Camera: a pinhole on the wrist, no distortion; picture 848 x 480 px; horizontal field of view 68.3 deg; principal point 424.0 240.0 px. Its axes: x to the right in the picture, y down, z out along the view. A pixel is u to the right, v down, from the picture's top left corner.
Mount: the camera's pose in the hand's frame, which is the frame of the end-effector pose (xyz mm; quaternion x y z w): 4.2 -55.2 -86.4 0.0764 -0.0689 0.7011 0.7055
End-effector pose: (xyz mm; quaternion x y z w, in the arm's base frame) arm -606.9 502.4 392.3 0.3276 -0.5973 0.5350 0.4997
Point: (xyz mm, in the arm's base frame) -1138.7 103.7 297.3
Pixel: outside the picture
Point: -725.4 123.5 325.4
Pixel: 704.9 372.0
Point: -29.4 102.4 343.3
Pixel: outside the picture
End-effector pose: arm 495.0 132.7 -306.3 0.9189 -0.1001 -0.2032 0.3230
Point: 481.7 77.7 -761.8
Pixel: 300.0 59.2
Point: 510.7 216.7 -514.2
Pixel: 114.6 99.6
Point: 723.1 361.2 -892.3
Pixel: outside the picture
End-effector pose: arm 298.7 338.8 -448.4 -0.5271 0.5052 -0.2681 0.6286
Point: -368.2 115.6 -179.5
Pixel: behind the camera
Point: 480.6 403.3 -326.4
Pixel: 383.2 336.1
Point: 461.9 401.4 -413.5
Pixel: 578.6 283.4
